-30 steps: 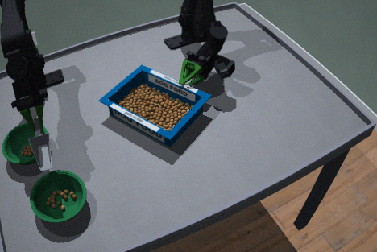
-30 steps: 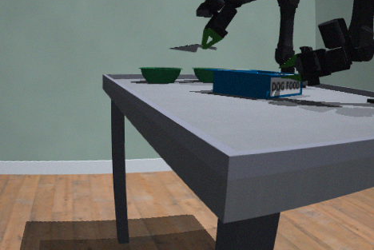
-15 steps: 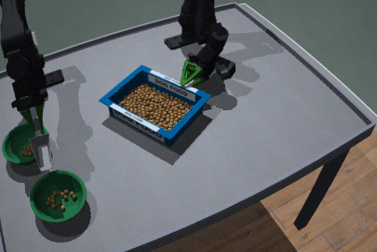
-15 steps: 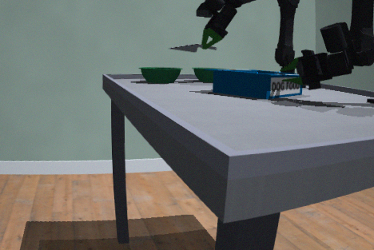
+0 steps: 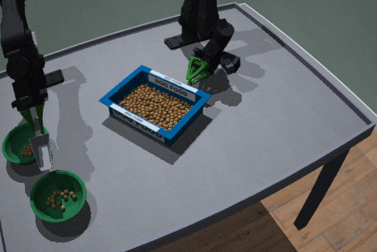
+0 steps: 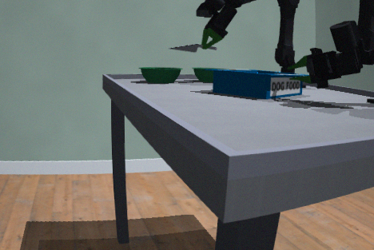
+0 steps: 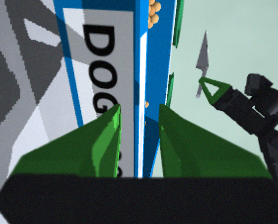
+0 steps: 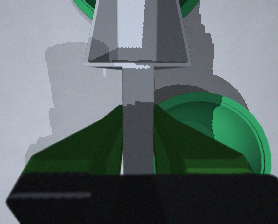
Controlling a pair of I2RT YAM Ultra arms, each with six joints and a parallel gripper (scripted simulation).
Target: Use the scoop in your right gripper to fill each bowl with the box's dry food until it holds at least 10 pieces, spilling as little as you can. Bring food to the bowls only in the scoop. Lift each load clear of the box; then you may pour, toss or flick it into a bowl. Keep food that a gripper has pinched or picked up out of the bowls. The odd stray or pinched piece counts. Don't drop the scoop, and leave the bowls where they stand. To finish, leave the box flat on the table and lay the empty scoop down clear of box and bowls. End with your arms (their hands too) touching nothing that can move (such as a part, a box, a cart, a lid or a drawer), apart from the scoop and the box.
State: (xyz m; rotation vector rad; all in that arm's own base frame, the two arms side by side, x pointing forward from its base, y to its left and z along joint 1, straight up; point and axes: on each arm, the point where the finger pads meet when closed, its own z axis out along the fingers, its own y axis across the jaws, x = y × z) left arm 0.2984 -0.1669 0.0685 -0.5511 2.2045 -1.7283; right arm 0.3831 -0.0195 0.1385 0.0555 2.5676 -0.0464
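My right hand is 50 mm short of the grey scoop and 10 mm above it. The rest, counted from my right hand: box: 360 mm to the left, 90 mm below, 50 mm behind.
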